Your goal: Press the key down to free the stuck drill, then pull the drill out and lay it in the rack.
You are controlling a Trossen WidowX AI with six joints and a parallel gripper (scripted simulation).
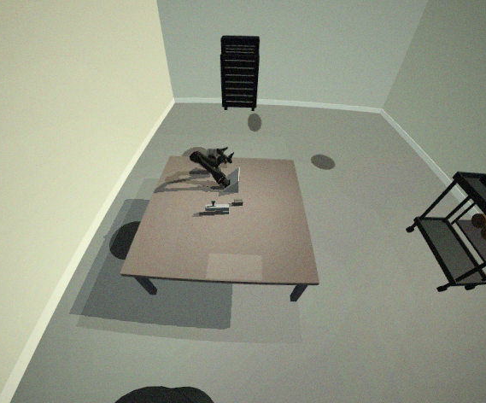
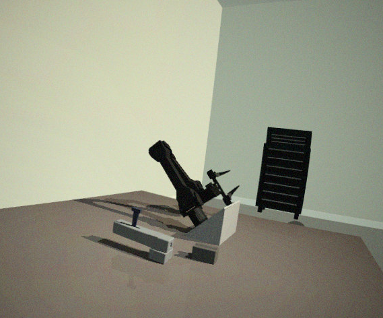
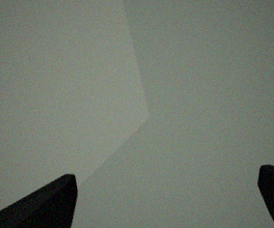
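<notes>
Now: gripper tip 570 mm short of the dark blue t-shaped key, 130 mm to the left of it and 100 mm above it. The rest, counted from my gripper tip: housing block: 570 mm ahead, 100 mm to the right, 160 mm below; then grey block: 490 mm ahead, 60 mm to the left, 180 mm below.
</notes>
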